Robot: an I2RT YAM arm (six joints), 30 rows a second.
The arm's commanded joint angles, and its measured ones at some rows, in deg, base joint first. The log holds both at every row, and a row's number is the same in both.
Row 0, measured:
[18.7, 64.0, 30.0, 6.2, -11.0, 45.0]
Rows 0 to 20, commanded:
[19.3, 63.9, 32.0, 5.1, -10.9, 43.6]
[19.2, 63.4, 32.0, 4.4, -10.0, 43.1]
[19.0, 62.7, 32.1, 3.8, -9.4, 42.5]
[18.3, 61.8, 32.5, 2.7, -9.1, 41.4]
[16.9, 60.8, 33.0, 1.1, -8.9, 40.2]
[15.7, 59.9, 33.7, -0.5, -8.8, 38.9]
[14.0, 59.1, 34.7, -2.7, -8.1, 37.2]
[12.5, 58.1, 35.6, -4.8, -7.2, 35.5]
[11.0, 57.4, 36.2, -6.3, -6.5, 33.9]
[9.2, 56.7, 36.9, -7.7, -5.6, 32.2]
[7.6, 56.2, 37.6, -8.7, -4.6, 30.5]
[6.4, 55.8, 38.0, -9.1, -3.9, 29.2]
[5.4, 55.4, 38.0, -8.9, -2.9, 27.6]
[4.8, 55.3, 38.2, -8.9, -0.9, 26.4]
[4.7, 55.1, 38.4, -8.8, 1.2, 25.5]
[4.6, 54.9, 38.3, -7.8, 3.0, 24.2]
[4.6, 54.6, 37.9, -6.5, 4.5, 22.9]
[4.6, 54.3, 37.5, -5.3, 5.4, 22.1]
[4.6, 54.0, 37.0, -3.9, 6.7, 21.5]
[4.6, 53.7, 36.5, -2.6, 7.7, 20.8]
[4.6, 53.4, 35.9, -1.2, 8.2, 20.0]
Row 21, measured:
[4.8, 54.6, 37.1, -4.0, 3.0, 24.6]
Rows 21 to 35, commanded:
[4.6, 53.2, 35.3, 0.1, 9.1, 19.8]
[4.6, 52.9, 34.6, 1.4, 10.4, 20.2]
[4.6, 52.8, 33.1, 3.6, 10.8, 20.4]
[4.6, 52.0, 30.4, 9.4, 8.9, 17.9]
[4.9, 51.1, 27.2, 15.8, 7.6, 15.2]
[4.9, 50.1, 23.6, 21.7, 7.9, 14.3]
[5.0, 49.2, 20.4, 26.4, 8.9, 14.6]
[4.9, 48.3, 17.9, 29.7, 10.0, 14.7]
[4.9, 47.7, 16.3, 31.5, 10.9, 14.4]
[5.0, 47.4, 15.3, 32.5, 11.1, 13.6]
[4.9, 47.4, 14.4, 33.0, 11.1, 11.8]
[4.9, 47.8, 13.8, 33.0, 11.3, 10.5]
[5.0, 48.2, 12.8, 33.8, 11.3, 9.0]
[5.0, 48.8, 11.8, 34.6, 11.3, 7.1]
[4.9, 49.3, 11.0, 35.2, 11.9, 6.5]
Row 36, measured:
[4.8, 48.7, 12.4, 27.7, 9.7, 11.7]
